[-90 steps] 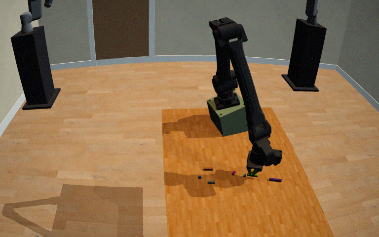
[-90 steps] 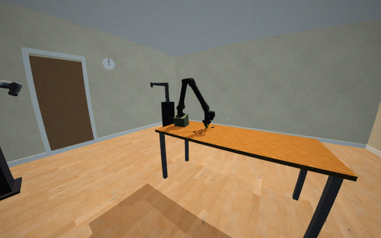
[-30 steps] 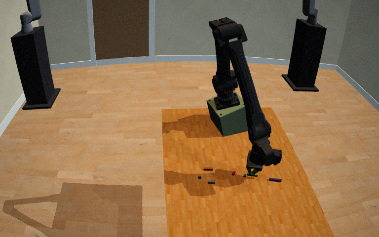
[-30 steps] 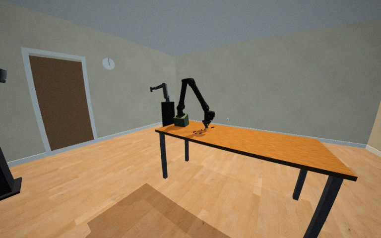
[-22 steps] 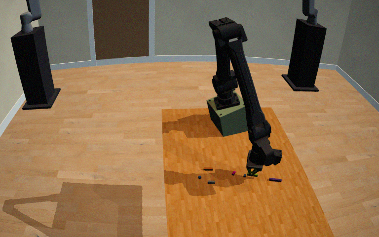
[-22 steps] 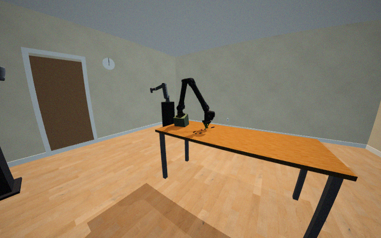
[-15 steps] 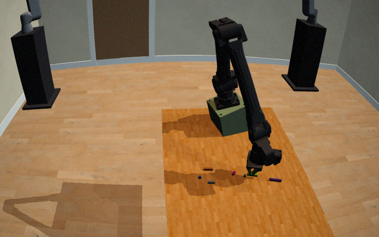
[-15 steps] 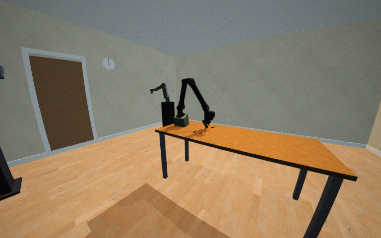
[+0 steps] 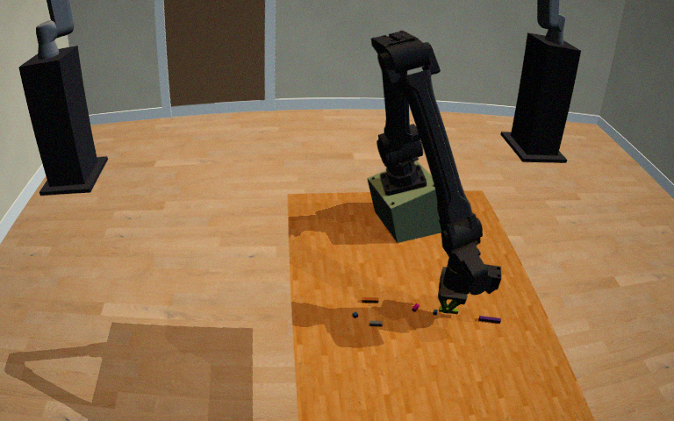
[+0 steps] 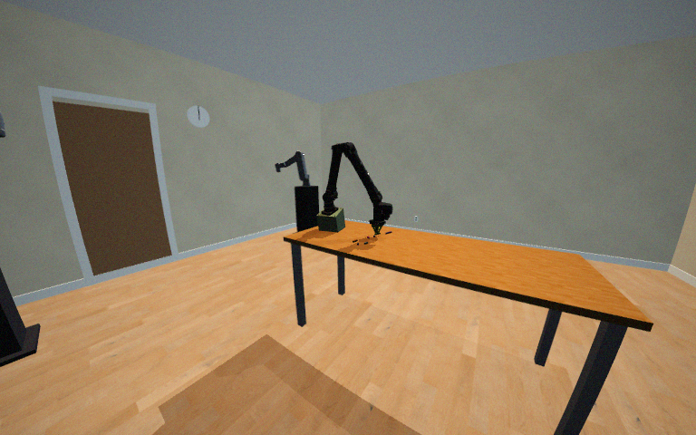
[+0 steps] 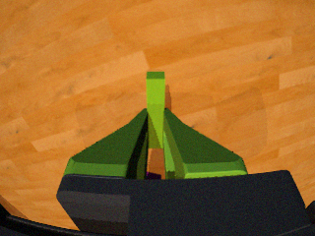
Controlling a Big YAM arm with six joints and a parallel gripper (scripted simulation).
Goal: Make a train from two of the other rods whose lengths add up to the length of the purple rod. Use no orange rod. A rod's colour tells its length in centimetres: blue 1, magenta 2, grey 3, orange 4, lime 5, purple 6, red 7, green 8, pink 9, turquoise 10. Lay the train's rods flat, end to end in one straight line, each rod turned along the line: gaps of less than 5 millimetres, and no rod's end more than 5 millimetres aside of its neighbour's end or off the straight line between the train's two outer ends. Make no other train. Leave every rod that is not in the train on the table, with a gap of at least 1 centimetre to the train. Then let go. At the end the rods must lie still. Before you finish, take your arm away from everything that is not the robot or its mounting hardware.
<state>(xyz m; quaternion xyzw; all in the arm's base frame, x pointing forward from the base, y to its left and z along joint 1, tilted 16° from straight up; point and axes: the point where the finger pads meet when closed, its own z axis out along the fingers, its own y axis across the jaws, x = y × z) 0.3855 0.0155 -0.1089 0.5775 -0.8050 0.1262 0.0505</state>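
Right now my hand is 1 cm to the right of the lime rod. Also, from my hand: grey rod: 1 cm ahead, 18 cm to the right, 2 cm below; then purple rod: 4 cm ahead, 11 cm to the left, 2 cm below; then magenta rod: 3 cm behind, 7 cm to the right, 2 cm below.
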